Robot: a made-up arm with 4 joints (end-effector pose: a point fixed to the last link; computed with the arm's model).
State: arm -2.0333 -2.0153 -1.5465 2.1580
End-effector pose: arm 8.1 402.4 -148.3 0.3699 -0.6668 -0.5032 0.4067
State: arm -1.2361 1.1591 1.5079 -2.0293
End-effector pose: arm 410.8 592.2 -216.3 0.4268 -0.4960 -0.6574 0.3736
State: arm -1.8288 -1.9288 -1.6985 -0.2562
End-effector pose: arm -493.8 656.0 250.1 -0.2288 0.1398 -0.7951 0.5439
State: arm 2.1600 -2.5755 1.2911 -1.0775
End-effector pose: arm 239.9 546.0 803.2 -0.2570 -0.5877 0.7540 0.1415
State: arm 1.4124 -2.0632 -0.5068 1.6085
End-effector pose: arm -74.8 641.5 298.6 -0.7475 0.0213 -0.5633 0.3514
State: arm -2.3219 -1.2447 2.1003 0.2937
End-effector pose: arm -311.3 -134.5 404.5 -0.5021 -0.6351 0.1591 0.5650
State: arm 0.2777 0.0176 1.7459 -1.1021
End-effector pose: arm 385.3 -98.4 566.7 -0.3927 0.5746 0.3444 0.6301
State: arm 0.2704 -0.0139 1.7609 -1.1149
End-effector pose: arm 398.4 -101.5 545.5 -0.3857 0.5723 0.3638 0.6256
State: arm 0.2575 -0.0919 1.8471 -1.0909
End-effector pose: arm 423.1 -120.4 475.3 -0.3435 0.5888 0.4040 0.6100
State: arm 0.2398 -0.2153 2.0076 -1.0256
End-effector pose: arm 449.0 -140.4 352.8 -0.2688 0.6223 0.4616 0.5722
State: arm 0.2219 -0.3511 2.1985 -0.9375
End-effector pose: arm 459.2 -141.1 215.2 -0.1897 0.6597 0.5173 0.5111
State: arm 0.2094 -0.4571 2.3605 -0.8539
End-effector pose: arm 452.9 -128.1 111.5 -0.1335 0.6900 0.5527 0.4478
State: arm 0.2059 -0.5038 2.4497 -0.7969
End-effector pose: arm 442.6 -121.9 66.3 -0.1078 0.7103 0.5615 0.4106
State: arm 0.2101 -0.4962 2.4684 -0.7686
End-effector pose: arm 435.3 -129.5 69.1 -0.1031 0.7228 0.5501 0.4052
